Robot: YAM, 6 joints.
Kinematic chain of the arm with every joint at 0, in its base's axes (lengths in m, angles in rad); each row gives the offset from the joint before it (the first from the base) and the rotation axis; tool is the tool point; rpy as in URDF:
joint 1: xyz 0 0 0.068 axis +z
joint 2: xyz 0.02 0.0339 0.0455 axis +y
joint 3: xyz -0.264 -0.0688 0 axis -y
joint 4: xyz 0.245 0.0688 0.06 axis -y
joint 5: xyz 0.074 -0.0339 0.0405 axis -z
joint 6: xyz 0.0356 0 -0.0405 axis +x
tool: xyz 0 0 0 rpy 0 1.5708 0
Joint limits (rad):
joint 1: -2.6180..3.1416
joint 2: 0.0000..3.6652
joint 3: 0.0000..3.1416
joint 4: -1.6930..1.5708
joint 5: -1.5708..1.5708
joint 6: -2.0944..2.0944
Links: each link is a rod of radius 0.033 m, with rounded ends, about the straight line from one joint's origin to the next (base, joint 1, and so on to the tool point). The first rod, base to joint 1, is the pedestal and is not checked.
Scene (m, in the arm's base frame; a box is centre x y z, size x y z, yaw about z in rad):
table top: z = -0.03
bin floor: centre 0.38 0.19 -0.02 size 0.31 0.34 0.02 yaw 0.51
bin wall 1: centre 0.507 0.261 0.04 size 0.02 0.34 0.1 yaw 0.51
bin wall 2: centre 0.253 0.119 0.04 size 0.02 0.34 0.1 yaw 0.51
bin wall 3: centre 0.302 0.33 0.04 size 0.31 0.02 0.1 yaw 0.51
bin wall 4: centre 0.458 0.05 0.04 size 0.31 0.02 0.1 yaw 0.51
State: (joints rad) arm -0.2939 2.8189 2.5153 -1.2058 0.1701 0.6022
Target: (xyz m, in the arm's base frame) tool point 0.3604 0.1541 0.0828
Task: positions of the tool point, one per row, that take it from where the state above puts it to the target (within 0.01 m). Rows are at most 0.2 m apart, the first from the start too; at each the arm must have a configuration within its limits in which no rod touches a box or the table.
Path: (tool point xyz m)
1: 0.4922 -0.1178 0.1940
2: 0.4485 -0.0749 0.3042
3: 0.3769 -0.0367 0.3963
4: 0.2836 -0.0087 0.4648
5: 0.3664 0.0430 0.3473
6: 0.3914 0.1046 0.2135
7: 0.3604 0.1541 0.0828

